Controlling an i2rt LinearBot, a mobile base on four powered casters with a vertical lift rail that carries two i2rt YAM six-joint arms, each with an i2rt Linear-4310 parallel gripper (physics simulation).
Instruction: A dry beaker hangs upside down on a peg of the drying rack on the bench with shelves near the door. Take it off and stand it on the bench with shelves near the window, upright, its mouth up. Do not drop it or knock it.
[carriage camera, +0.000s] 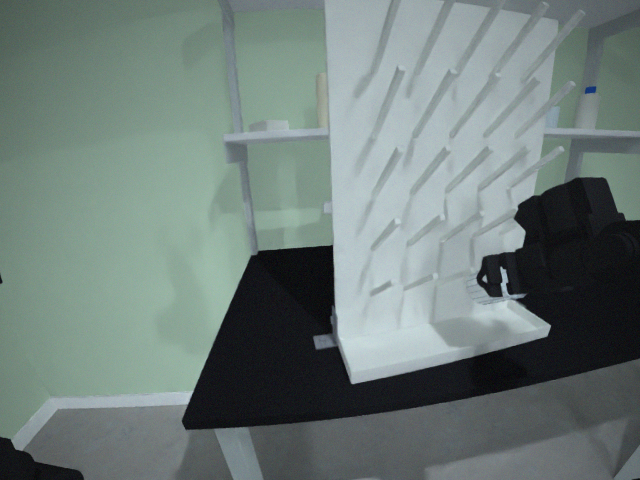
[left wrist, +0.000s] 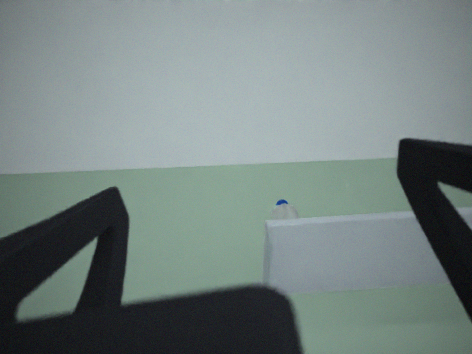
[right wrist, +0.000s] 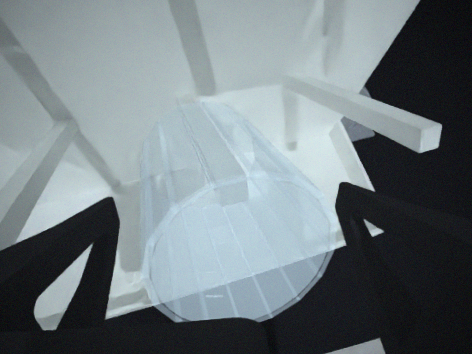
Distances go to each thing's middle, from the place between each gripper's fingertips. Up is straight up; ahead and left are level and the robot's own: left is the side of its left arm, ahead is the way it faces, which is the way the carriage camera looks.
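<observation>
The clear beaker (carriage camera: 478, 294) is 10 mm ahead of my right hand and 10 mm below it.
Counted from my left hand, the same clear beaker sits 260 mm below, and it is 320 mm ahead of that hand and 630 mm to the right of it.
</observation>
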